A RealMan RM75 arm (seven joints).
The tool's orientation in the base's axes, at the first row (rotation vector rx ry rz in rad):
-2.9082, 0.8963, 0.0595
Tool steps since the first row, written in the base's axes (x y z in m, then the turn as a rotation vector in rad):
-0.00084, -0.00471, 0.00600, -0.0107, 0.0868, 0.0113
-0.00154, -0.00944, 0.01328, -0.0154, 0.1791, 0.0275
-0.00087, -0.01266, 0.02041, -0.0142, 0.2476, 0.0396
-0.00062, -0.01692, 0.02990, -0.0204, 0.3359, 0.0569
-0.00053, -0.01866, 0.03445, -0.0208, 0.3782, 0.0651
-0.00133, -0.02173, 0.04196, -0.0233, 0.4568, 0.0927
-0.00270, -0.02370, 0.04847, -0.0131, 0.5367, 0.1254
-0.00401, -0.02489, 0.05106, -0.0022, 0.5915, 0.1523
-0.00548, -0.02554, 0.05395, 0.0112, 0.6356, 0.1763
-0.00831, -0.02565, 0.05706, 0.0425, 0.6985, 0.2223
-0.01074, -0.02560, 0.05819, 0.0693, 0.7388, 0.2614
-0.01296, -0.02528, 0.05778, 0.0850, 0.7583, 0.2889
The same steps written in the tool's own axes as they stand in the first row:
0.00154, 0.00385, -0.00645, -0.0581, -0.0663, -0.0020
0.00313, 0.00754, -0.01418, -0.1147, -0.1408, -0.0084
0.00502, 0.00923, -0.02162, -0.1529, -0.1988, -0.0133
0.00698, 0.01181, -0.03150, -0.2085, -0.2693, -0.0212
0.00773, 0.01282, -0.03621, -0.2331, -0.3046, -0.0249
0.00829, 0.01518, -0.04399, -0.2809, -0.3700, -0.0441
0.00783, 0.01704, -0.05066, -0.3194, -0.4442, -0.0683
0.00724, 0.01855, -0.05335, -0.3428, -0.4976, -0.0894
0.00620, 0.01967, -0.05628, -0.3580, -0.5433, -0.1088
0.00372, 0.02110, -0.05936, -0.3703, -0.6164, -0.1482
0.00161, 0.02234, -0.06046, -0.3733, -0.6679, -0.1831
-0.00038, 0.02336, -0.06000, -0.3731, -0.6950, -0.2085

